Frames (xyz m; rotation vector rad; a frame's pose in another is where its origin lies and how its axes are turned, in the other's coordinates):
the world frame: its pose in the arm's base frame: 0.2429 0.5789 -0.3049 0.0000 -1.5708 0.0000
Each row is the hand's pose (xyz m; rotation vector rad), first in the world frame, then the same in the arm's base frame.
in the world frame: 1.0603 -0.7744 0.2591 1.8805 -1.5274 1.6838
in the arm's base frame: -0.0162 -0.1955 0.7554 -0.1248 1.1483 -2.2608
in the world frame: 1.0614 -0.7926 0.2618 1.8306 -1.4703 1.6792
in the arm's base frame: -0.0189 -0.2137 0.7565 -0.0993 1.2066 -2.3013
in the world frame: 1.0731 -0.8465 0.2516 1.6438 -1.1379 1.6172
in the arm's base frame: -0.0087 -0.2676 0.7682 -0.0207 1.4743 -2.5417
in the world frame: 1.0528 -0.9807 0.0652 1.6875 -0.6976 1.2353
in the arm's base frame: 0.1777 -0.4018 0.7479 0.3782 -1.5167 2.4447
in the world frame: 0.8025 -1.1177 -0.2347 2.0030 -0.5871 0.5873
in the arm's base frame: 0.4776 -0.5388 0.4976 1.1649 -1.4271 2.1315
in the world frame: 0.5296 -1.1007 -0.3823 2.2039 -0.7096 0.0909
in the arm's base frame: 0.6252 -0.5218 0.2247 1.7620 -1.4367 1.9136
